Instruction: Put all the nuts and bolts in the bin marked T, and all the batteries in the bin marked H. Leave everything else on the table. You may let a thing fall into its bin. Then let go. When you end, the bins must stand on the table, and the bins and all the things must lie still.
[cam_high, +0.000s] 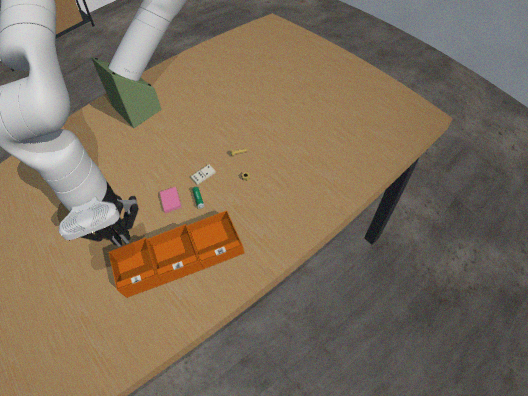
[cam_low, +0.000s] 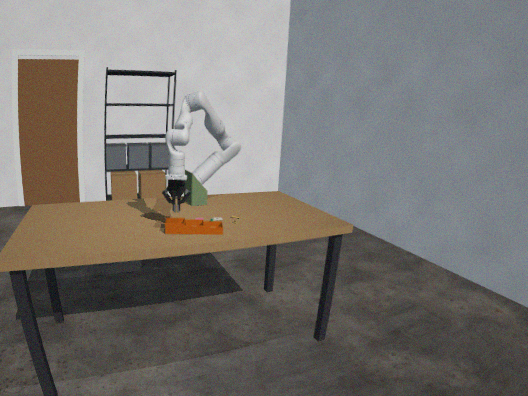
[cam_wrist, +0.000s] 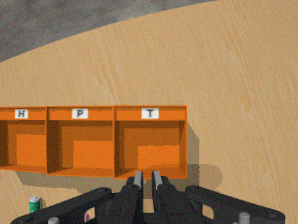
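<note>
My hand is 9 cm past the brass bolt, 31 cm to the right of it and 9 cm above it. The rest, counted from my hand: pink eraser 7 cm behind, 13 cm to the left, 9 cm below; then orange bin unit 5 cm ahead, 7 cm to the left, 7 cm below; then green battery 4 cm behind, 18 cm to the left, 9 cm below.
</note>
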